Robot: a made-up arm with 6 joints.
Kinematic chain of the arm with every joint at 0, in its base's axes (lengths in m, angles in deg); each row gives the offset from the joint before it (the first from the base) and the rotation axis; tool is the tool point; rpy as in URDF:
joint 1: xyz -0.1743 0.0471 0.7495 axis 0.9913 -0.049 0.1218
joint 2: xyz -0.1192 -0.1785 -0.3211 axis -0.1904 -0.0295 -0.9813
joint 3: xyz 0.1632 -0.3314 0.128 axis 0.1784 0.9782 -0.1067
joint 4: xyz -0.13 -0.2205 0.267 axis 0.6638 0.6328 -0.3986
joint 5: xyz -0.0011 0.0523 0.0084 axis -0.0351 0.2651 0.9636
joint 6: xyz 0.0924 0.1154 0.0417 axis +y
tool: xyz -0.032 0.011 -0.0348 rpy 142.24 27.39 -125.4
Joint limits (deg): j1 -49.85..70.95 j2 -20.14..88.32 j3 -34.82..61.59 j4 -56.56..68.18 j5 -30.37..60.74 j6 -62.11..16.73
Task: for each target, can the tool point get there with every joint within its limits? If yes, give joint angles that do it. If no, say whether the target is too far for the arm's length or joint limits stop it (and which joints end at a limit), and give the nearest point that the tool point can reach.
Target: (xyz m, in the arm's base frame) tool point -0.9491 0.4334 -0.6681
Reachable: no: too far | nearest point -0.4830 -0.0207 0.1206 | short by 1.023 m
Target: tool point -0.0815 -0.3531 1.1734
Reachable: yes | joints -39.11 -5.28 15.17 17.21 -2.93 -18.08
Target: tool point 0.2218 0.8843 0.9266
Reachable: no: joint limits stop it (at a limit: joint 1, joint 2, joint 5, joint 6) | nearest point -0.5694 0.1970 0.9239 | short by 1.048 m
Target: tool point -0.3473 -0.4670 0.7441
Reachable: yes | joints 1.04 8.14 -15.25 -18.83 20.45 -33.94
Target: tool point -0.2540 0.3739 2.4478
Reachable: no: too far | nearest point -0.3809 -0.1804 1.4376 | short by 1.159 m
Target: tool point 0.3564 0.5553 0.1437
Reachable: no: joint limits stop it (at a limit: joint 1, joint 2, joint 3, joint 4, joint 6) | nearest point 0.3003 0.0641 0.1932 | short by 0.497 m
